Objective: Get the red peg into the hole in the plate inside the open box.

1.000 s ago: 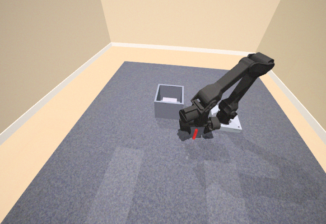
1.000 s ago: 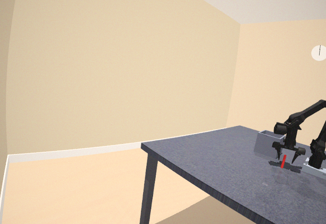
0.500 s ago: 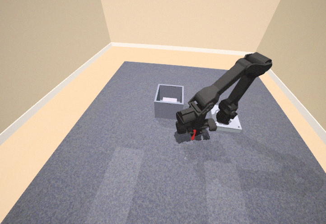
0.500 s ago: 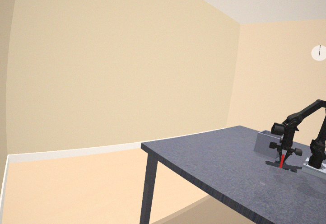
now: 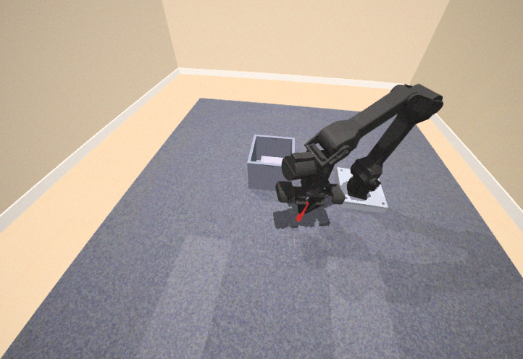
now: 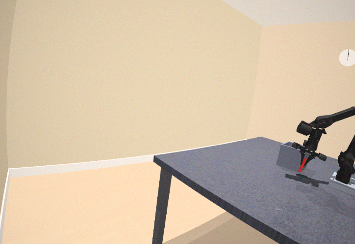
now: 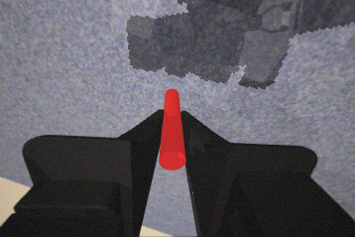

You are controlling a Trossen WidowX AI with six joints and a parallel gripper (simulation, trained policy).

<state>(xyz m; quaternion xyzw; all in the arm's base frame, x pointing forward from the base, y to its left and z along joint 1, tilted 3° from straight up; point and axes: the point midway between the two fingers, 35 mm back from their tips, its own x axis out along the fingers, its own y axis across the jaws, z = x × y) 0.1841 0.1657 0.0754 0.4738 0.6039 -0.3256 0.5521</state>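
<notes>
Right now the pale plate is 14 cm ahead of my gripper tip, 20 cm to the right of it and 4 cm below it. The rest, counted from my gripper tip: red peg: right at my gripper tip.
</notes>
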